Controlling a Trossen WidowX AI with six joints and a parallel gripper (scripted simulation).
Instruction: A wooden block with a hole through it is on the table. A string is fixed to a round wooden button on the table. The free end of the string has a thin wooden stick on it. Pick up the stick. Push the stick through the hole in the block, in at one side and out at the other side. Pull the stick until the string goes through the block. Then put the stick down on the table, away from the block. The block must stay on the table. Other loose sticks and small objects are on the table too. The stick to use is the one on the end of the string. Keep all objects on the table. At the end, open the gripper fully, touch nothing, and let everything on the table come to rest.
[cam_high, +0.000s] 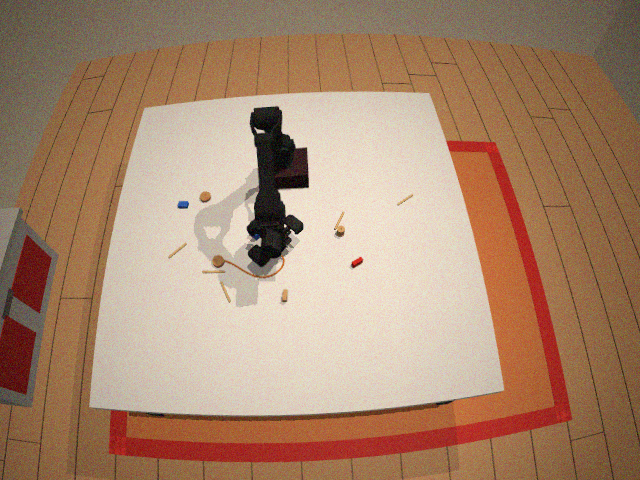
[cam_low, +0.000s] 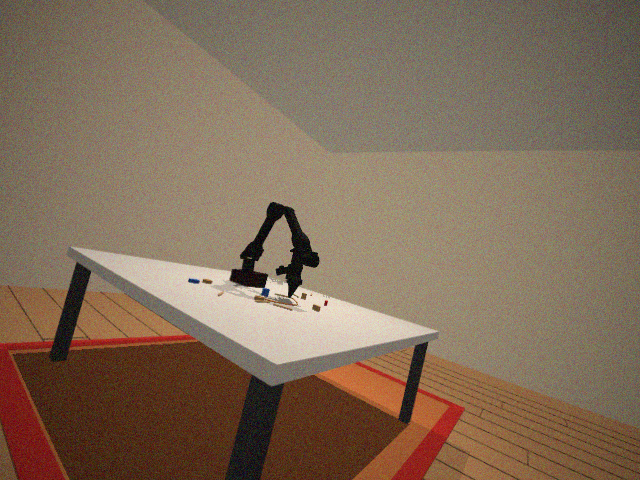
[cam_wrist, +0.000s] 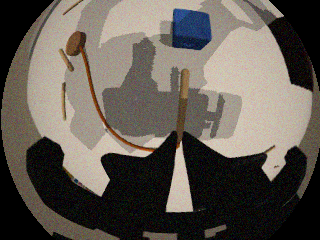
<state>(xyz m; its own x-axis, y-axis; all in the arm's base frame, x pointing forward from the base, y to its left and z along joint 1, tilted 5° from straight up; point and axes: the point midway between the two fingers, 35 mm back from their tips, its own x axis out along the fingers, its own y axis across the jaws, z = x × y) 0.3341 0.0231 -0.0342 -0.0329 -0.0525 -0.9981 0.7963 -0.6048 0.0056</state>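
Right now my gripper tip is 8 cm to the left of the blue cube and 7 cm past it. The rest, counted from my gripper tip: thin stick 1 cm to the right, 1 cm behind; red piece 25 cm to the left, 1 cm ahead; wooden block 14 cm ahead, 4 cm to the left.
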